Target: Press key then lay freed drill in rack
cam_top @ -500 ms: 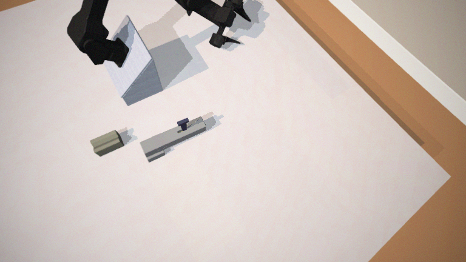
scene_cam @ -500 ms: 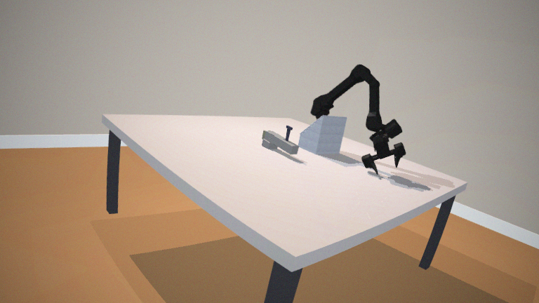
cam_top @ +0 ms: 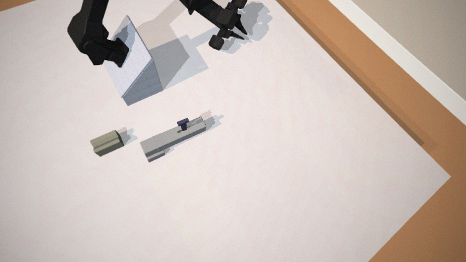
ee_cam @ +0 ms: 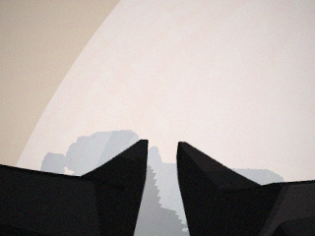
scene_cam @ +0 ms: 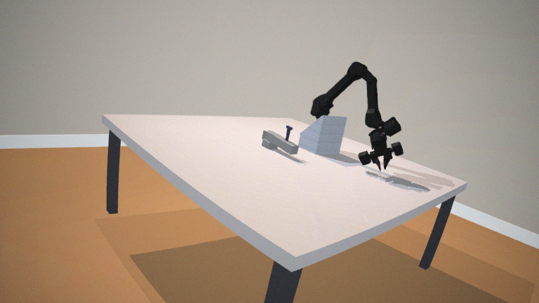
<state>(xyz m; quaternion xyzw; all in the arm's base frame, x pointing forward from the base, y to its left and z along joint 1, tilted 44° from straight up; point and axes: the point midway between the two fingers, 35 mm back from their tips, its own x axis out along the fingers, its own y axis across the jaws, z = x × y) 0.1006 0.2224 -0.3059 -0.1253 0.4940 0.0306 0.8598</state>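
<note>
My gripper tip is now 38 cm to the left of the dark blue key, 16 cm short of it and 4 cm below it. The rest, counted from my gripper tip: grey block: 42 cm to the right, 15 cm ahead, 1 cm below; pale grey drill: 44 cm to the right, 14 cm ahead; olive-grey rack: 56 cm to the right, 4 cm ahead, 2 cm below.
</note>
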